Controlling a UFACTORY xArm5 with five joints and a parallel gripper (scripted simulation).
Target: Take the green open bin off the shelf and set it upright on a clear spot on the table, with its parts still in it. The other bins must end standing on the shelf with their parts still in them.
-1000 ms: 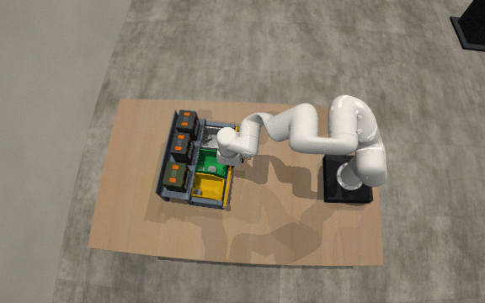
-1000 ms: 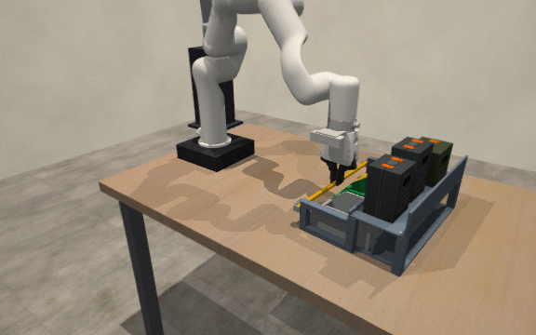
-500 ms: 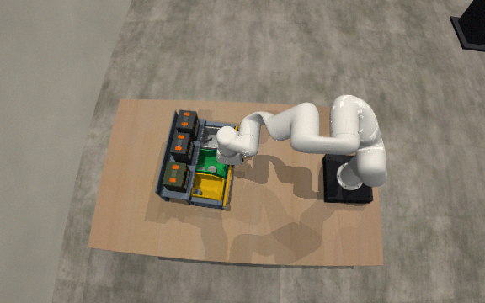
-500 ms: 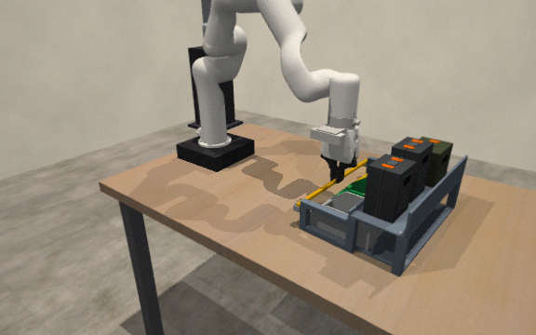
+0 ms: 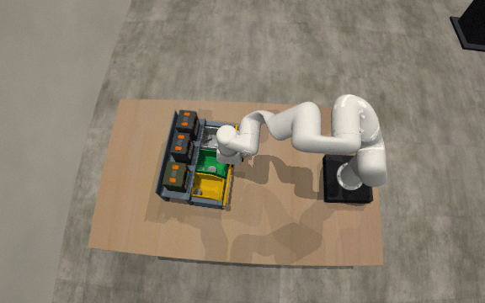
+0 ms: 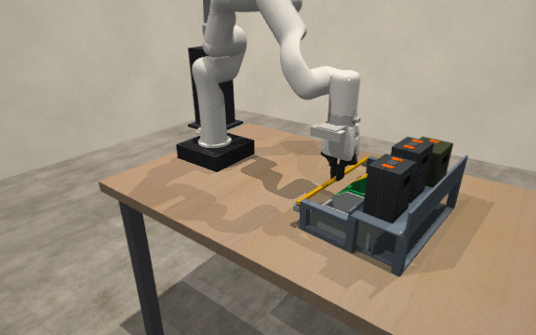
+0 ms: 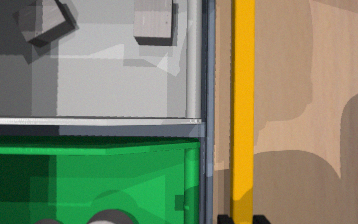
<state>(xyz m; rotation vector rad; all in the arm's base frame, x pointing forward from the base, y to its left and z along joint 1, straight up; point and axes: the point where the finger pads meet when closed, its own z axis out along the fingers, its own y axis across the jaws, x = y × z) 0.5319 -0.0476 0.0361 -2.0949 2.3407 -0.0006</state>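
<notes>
Now: the grey part 9 cm ahead of my hand, 1 cm to the left of it and 7 cm below it. Round my hand: thin yellow rod 2 cm below; green open bin 10 cm ahead, 1 cm to the right, 5 cm below; blue-grey shelf 13 cm ahead, 1 cm to the right, 2 cm below.
</notes>
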